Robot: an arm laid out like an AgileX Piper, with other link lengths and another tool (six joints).
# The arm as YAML. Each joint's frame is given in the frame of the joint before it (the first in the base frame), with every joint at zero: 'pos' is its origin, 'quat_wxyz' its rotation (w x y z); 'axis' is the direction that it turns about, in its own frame. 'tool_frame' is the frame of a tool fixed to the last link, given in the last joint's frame.
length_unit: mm
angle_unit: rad
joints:
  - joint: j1
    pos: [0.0, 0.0, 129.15]
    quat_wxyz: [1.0, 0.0, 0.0, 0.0]
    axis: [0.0, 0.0, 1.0]
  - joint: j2
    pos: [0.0, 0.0, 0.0]
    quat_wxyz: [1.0, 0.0, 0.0, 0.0]
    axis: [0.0, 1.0, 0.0]
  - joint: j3
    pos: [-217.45, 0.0, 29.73]
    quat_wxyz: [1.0, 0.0, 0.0, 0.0]
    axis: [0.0, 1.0, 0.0]
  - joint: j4
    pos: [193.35, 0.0, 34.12]
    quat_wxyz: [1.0, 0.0, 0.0, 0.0]
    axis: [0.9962, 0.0, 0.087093]
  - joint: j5
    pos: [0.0, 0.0, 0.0]
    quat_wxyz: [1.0, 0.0, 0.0, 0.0]
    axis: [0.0, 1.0, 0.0]
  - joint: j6
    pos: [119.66, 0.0, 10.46]
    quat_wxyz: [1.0, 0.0, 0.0, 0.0]
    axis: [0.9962, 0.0, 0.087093]
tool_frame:
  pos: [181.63, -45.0, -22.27]
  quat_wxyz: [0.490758, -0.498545, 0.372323, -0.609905]
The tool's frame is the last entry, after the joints.
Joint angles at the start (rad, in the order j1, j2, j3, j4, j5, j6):
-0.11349, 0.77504, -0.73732, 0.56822, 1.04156, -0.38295
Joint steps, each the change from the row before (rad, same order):
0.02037, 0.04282, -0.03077, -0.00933, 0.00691, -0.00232
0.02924, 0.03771, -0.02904, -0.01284, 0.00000, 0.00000
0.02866, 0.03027, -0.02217, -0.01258, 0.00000, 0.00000
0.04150, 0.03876, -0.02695, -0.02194, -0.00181, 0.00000
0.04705, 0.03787, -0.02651, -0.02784, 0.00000, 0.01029
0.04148, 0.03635, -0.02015, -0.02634, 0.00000, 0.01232
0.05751, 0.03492, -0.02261, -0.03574, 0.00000, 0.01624
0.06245, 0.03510, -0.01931, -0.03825, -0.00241, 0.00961
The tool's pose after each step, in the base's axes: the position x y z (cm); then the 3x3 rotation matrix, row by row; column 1 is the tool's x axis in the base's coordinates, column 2 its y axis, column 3 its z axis. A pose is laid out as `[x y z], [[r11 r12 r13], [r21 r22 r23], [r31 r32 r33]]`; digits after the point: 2 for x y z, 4 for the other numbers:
[21.86 7.48 8.06], [[0.4375 -0.6093 0.6614], [-0.8851 -0.1616 0.4365], [-0.1591 -0.7763 -0.6099]]
[22.10 7.76 8.11], [[0.4613 -0.6117 0.6427], [-0.8740 -0.1885 0.4479], [-0.1528 -0.7683 -0.6216]]
[22.23 8.05 8.08], [[0.4846 -0.6126 0.6244], [-0.8624 -0.2152 0.4582], [-0.1463 -0.7605 -0.6326]]
[22.39 8.38 7.95], [[0.5175 -0.6111 0.5989], [-0.8453 -0.2563 0.4689], [-0.1330 -0.7489 -0.6492]]
[22.41 8.75 7.73], [[0.5484 -0.6113 0.5706], [-0.8273 -0.2974 0.4765], [-0.1216 -0.7334 -0.6688]]
[22.34 9.04 7.35], [[0.5724 -0.6153 0.5420], [-0.8119 -0.3329 0.4796], [-0.1147 -0.7146 -0.6901]]
[22.21 9.46 7.01], [[0.6073 -0.6094 0.5098], [-0.7883 -0.3818 0.4825], [-0.0994 -0.6949 -0.7122]]
[22.10 9.90 6.60], [[0.6490 -0.5938 0.4756], [-0.7568 -0.4398 0.4835], [-0.0779 -0.6737 -0.7349]]

